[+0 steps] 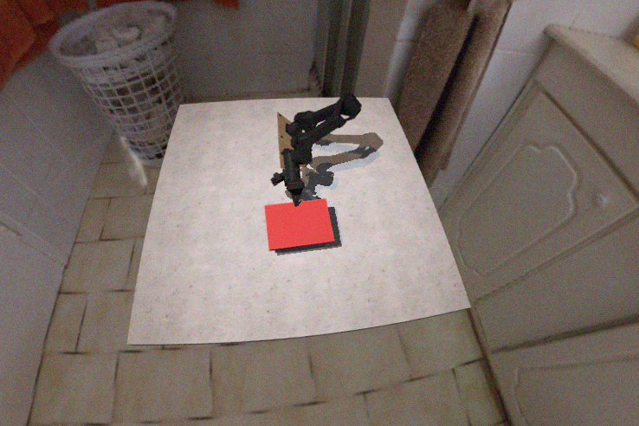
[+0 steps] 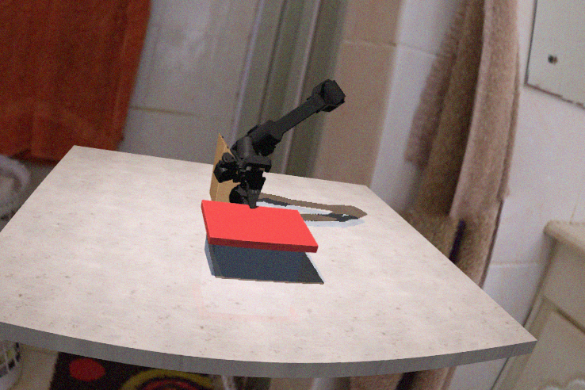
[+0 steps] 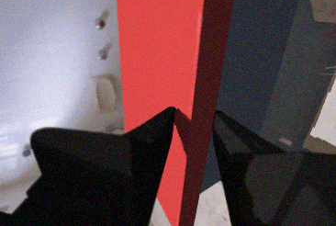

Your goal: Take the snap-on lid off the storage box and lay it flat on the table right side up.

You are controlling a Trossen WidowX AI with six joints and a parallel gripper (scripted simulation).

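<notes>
My gripper tip is now 8 cm short of the red lid and 1 cm to the right of it. Also, from my gripper tip: blue-grey storage box: 7 cm ahead, 1 cm to the left, 6 cm below.
</notes>
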